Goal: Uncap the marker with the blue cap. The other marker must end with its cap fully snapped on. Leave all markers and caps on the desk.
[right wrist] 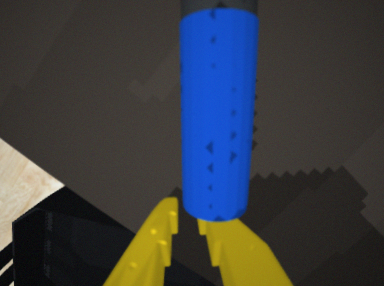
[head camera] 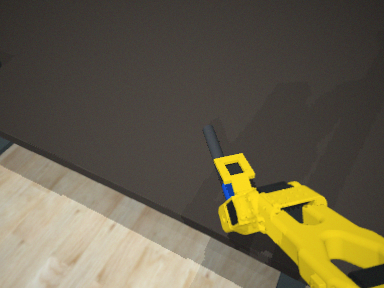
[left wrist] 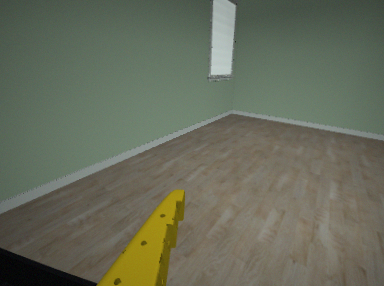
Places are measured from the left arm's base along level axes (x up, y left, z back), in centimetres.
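Pixels of known places: left hand, tool point: (left wrist: 184,200); right hand, tool point: (right wrist: 177,210).
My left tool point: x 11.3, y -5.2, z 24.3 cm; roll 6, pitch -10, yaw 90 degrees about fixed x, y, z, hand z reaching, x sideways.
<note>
Ahead of a thing's pixels: the offset from my left tool point to its middle. "spot": to the spot under its first point. Level surfaces: height alone.
The marker {dy -15.6, dx -15.8, dz -61.0 cm} (head camera: 213,142) (right wrist: 200,6) with its dark grey barrel lies on the desk {dx -16.8 cm} (head camera: 125,110). Its blue cap {dy -17.1, dx -15.8, dz -55.4 cm} (head camera: 227,190) (right wrist: 218,115) is on its near end, partly hidden by the right arm in the head view. My right gripper (head camera: 229,204) (right wrist: 188,212) is closed to a narrow gap with nothing between its jaws. Its tips are at the cap's closed end in the right wrist view, one partly behind it. My left gripper (left wrist: 179,200) is fully open, with one notched jaw in view, away from the desk. The other marker cannot be made out.
The desk's front edge runs diagonally in the head view, with wooden floor {dx -88.8 cm} (head camera: 90,225) (left wrist: 280,200) below it. A small dark thing {spot: dy +26.0, dx -16.2, dz -83.4 cm} (head camera: 0,64) is cut off at the left edge. Green walls (left wrist: 100,75) and a window (left wrist: 222,40) show in the left wrist view.
</note>
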